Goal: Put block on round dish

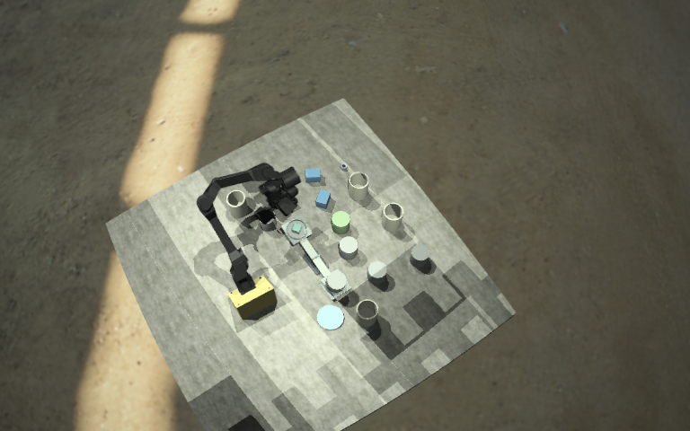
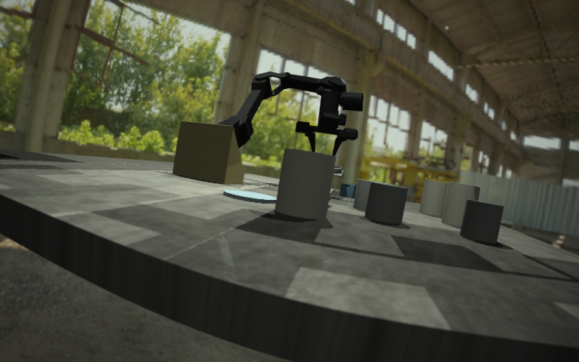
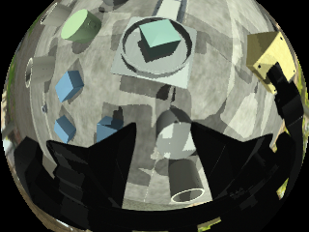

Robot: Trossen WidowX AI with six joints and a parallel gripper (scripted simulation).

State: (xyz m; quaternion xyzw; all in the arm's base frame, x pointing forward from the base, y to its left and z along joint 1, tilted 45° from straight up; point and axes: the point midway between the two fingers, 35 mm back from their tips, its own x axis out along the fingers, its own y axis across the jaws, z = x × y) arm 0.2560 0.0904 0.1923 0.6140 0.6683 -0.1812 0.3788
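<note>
My gripper tip is now 3 cm short of the teal block, 8 cm to the left of it and 2 cm above it. Round my gripper tip: round light-blue dish 3 cm behind, 44 cm to the right, 10 cm below; then small balance 4 cm ahead, 21 cm to the right, 8 cm below; then green cylinder 19 cm ahead, 12 cm to the right, 7 cm below.
</note>
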